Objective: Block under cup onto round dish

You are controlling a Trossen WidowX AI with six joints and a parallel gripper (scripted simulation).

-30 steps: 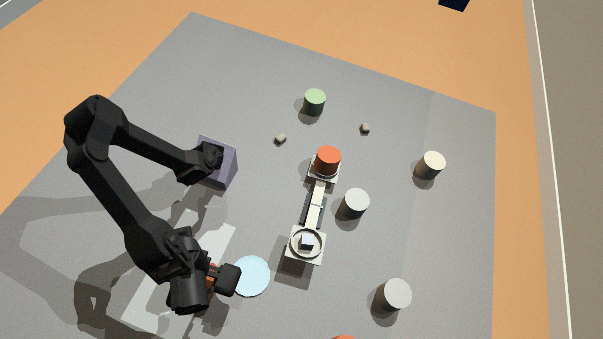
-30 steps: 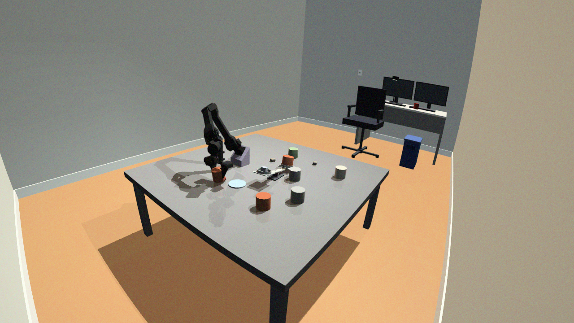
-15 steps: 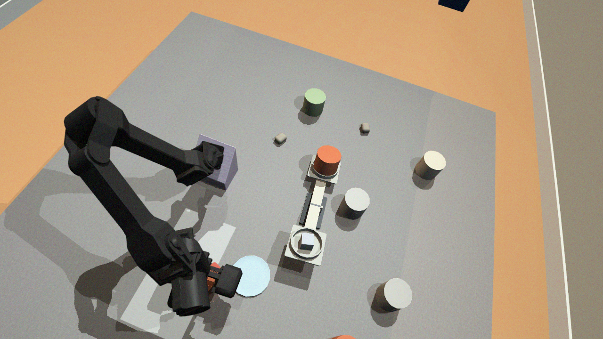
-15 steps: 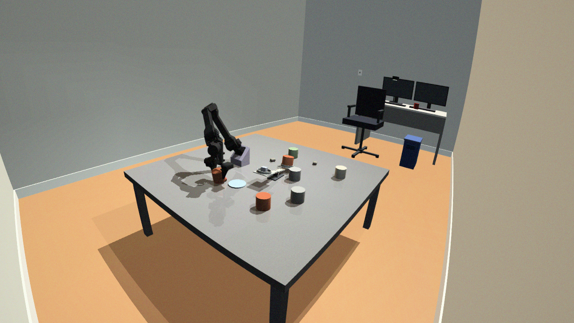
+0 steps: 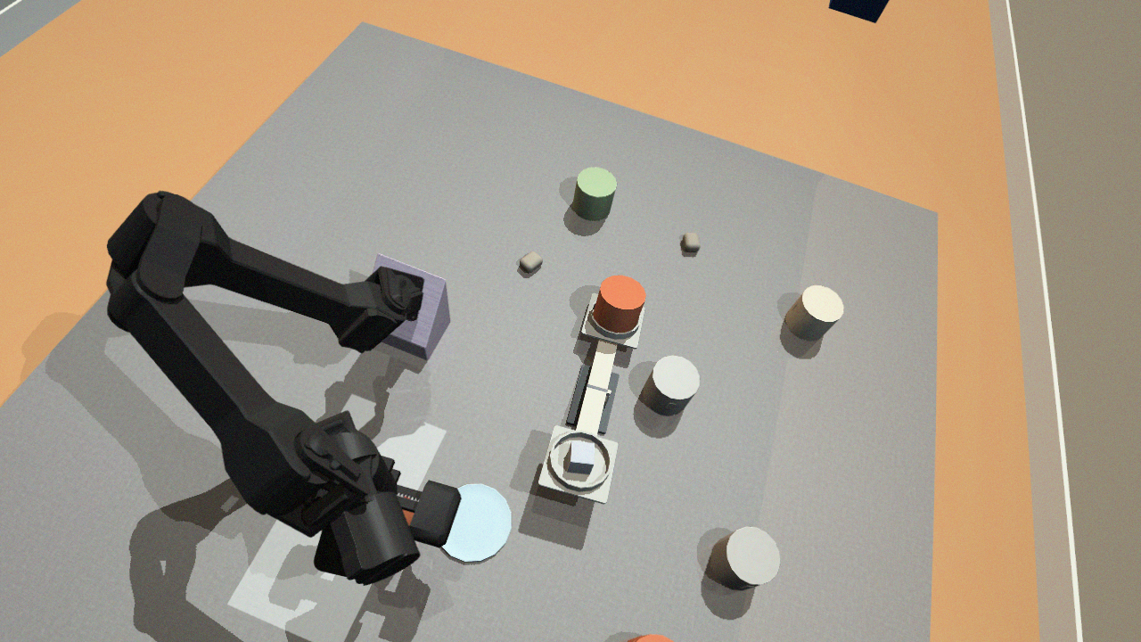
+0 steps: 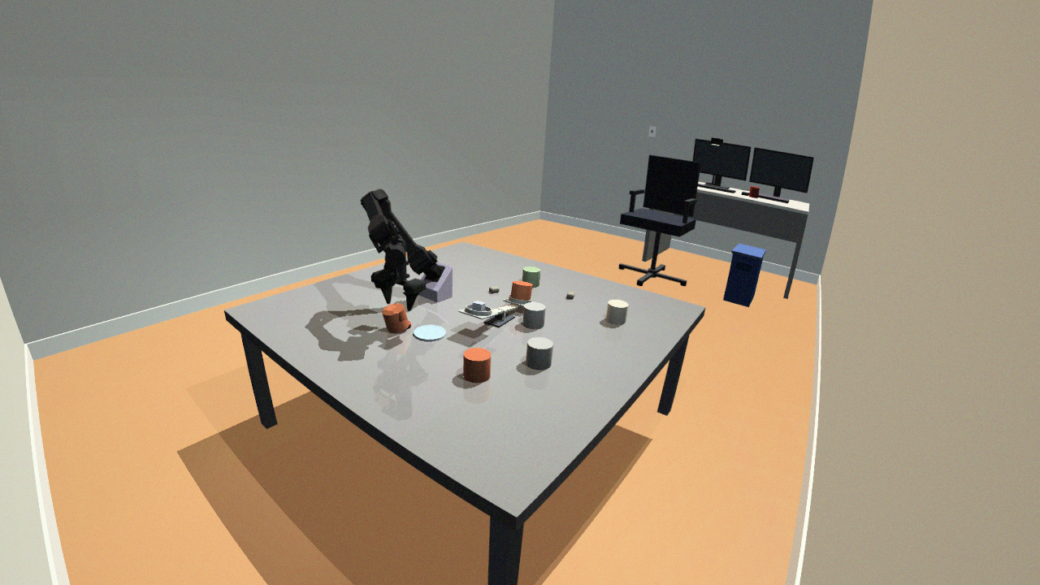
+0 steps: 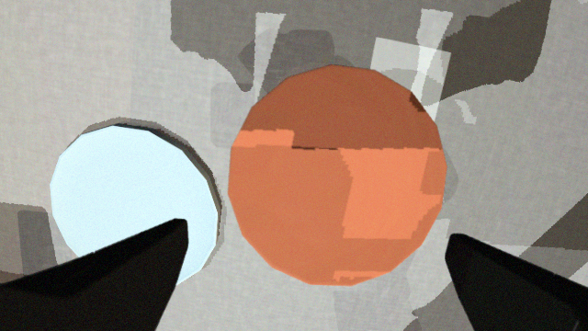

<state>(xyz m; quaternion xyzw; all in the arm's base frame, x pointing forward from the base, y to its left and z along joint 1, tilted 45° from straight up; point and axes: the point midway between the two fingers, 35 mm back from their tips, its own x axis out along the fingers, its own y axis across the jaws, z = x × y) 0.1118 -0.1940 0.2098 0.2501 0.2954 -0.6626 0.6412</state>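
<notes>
The grey-white block is 210 mm ahead of my gripper tip, 140 mm to the left of it and 10 mm above it. Also, from my gripper tip: pale blue round dish 100 mm ahead, 40 mm to the left, 70 mm below; green cup 110 mm ahead, 640 mm to the left, 40 mm below; cream cup 500 mm ahead, 520 mm to the left, 40 mm below.
</notes>
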